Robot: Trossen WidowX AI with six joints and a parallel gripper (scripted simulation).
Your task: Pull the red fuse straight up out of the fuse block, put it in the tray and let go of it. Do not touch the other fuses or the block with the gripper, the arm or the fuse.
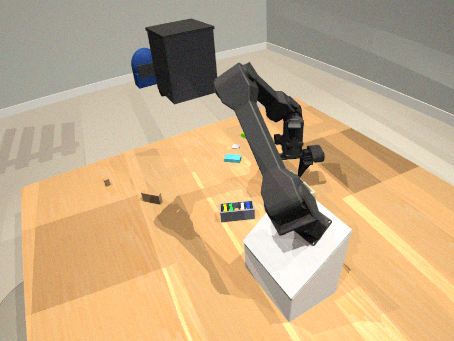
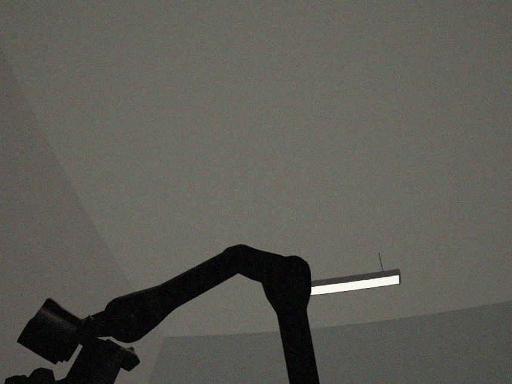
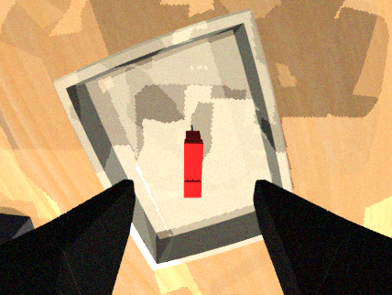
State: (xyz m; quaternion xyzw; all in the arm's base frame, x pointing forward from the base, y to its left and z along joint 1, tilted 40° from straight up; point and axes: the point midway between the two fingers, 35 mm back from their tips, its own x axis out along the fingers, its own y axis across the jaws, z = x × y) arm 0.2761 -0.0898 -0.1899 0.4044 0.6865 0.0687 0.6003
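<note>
Now: the red fuse 3 cm below my gripper tip. From my gripper tip the other things lie so: tray: 5 cm below.
</note>
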